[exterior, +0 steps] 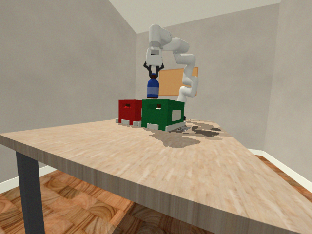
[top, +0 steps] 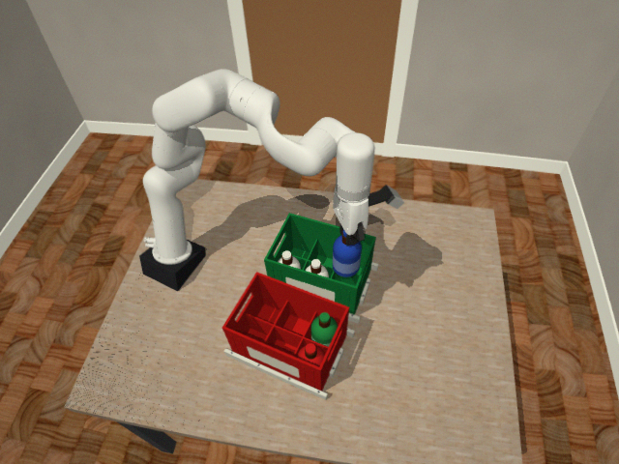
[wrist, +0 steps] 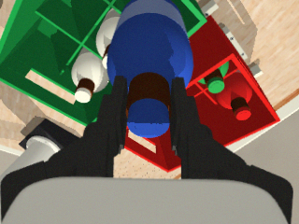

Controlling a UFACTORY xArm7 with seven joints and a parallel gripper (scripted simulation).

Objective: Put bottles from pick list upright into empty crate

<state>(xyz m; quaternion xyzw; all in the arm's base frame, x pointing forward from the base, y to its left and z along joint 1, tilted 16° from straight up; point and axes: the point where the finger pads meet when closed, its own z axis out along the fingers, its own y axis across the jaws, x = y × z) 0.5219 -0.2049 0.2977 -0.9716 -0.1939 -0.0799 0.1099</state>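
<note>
Now: hand 70 mm above the blue-labelled bottle. The rest, counted from my hand: white-labelled bottle (250 mm below, 90 mm behind, 20 mm to the left); green crate (250 mm below, 70 mm to the left, 70 mm behind); green-labelled bottle (250 mm below, 140 mm to the right, 60 mm behind).
</note>
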